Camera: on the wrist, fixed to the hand. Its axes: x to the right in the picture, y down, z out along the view.
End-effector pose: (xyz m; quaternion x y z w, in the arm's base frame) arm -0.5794 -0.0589 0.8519 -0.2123 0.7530 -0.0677 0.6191
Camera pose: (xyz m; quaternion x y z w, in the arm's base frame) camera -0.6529 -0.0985 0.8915 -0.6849 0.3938 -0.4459 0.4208
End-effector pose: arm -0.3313 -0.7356 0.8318 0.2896 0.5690 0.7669 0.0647
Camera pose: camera -0.3757 -0.8001 0.7826 -0.1572 0.5925 0.5253 0.5902
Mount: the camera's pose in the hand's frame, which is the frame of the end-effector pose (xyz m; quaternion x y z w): -0.0093 -0.0328 -0.0859 -0.0256 -0.0248 -0.6797 0.7327
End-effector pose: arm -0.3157 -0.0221 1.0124 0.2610 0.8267 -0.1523 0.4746
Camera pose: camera -0.3913 -0.0087 1.0638 -0.3866 0.7752 -0.4195 0.2714
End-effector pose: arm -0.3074 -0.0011 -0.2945 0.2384 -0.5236 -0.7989 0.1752
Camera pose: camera -0.2522 -0.0481 -0.3519 -0.5063 0.2055 0.7237 0.4215
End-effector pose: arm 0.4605 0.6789 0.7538 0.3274 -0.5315 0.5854 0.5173
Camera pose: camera 0.5084 0.7558 0.7355 0.6024 -0.1947 0.0556 0.7721
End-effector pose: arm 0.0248 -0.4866 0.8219 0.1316 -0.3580 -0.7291 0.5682
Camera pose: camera 0.0551 -0.5068 0.7370 -0.3071 0.1683 0.9328 0.0848
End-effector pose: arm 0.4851 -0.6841 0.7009 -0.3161 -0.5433 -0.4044 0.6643
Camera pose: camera 0.4955 -0.7716 0.6732 0.1106 -0.6190 -0.7539 0.1903
